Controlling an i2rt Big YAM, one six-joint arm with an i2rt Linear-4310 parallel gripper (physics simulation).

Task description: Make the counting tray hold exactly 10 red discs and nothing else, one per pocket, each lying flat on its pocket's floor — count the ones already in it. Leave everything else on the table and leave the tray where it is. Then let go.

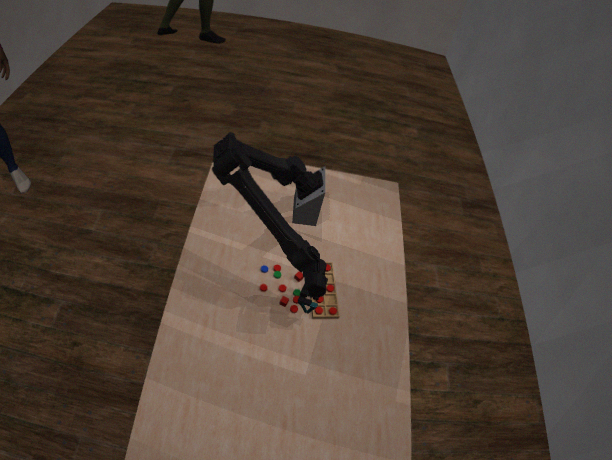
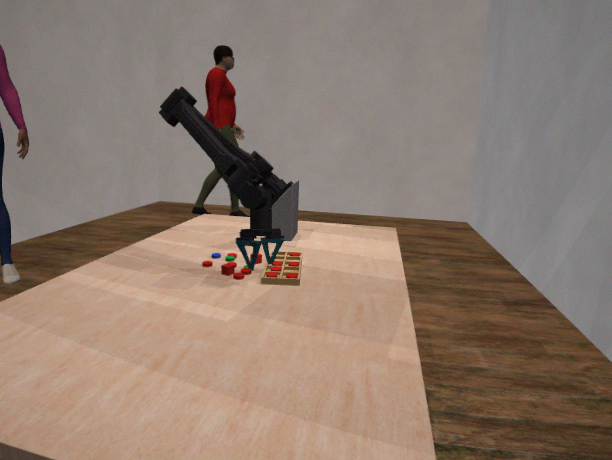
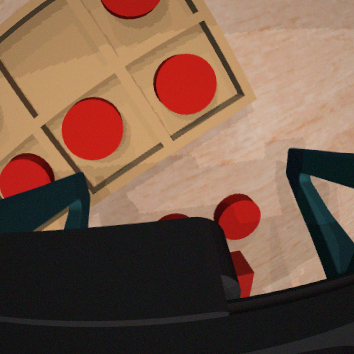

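Observation:
The wooden counting tray [image 1: 325, 316] [image 2: 280, 282] [image 3: 233, 65] holds several red discs, including one in its near right corner pocket [image 1: 333, 311] [image 2: 291, 275] [image 3: 186, 84]. Some pockets are empty, one of them [image 1: 330, 300] [image 3: 55, 65] in the second row from the near end. My gripper [image 1: 310, 307] [image 2: 261, 265] [image 3: 188, 172] is open and empty, above the tray's left edge and the table beside it. A loose red disc [image 1: 294, 309] [image 2: 239, 275] [image 3: 237, 216] lies left of the tray. Other loose red discs [image 1: 282, 288] [image 1: 263, 287] [image 1: 277, 268] lie farther left. The arm hides part of the tray.
Red cubes [image 1: 284, 301] [image 1: 299, 276] [image 2: 228, 269] [image 3: 243, 275] stand among the loose discs. Green discs [image 1: 277, 274] [image 1: 297, 292] [image 2: 230, 258] and a blue disc [image 1: 264, 269] [image 2: 216, 255] lie left of the tray. The arm's base [image 1: 307, 210] stands behind the tray.

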